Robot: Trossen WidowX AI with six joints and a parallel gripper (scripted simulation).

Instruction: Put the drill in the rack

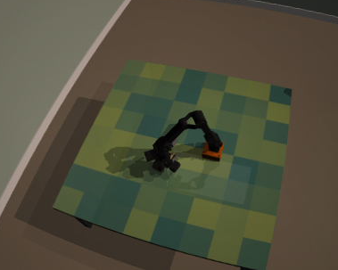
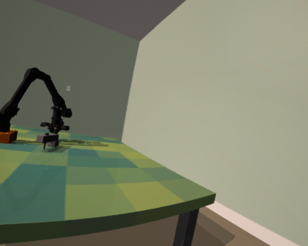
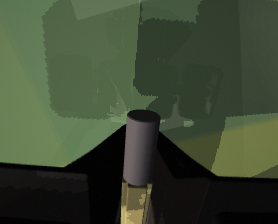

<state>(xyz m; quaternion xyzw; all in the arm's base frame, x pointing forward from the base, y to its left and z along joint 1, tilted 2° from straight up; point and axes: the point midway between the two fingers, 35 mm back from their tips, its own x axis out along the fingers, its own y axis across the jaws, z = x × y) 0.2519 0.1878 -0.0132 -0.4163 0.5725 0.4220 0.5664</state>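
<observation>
Right now my gripper tip is 1 cm past the small yellow key, 4 cm to the left of it and 3 cm below it. Round my gripper tip: long grey bar 23 cm to the right, 4 cm above; then small grey rack 2 cm behind, 5 cm to the right, 1 cm above.
</observation>
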